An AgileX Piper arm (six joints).
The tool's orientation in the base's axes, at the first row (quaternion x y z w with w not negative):
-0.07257 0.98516 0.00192 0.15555
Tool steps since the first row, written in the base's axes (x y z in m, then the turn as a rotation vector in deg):
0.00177 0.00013 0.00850 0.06 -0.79 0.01
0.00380 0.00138 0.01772 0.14 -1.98 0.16
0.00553 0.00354 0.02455 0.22 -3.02 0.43
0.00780 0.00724 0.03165 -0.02 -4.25 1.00
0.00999 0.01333 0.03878 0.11 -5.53 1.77
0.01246 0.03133 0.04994 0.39 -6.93 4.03
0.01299 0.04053 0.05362 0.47 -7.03 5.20
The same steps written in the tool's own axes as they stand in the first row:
-0.00429 -0.00029 -0.00754 0.05 -0.79 -0.01
-0.00921 0.00049 -0.01566 0.10 -1.98 -0.16
-0.01324 0.00225 -0.02158 0.09 -3.03 -0.42
-0.01808 0.00545 -0.02754 0.32 -4.22 -1.07
-0.02320 0.01103 -0.03349 0.14 -5.52 -1.80
-0.03151 0.02827 -0.04288 -0.62 -6.99 -3.90
-0.03444 0.03723 -0.04598 -1.04 -7.12 -4.99

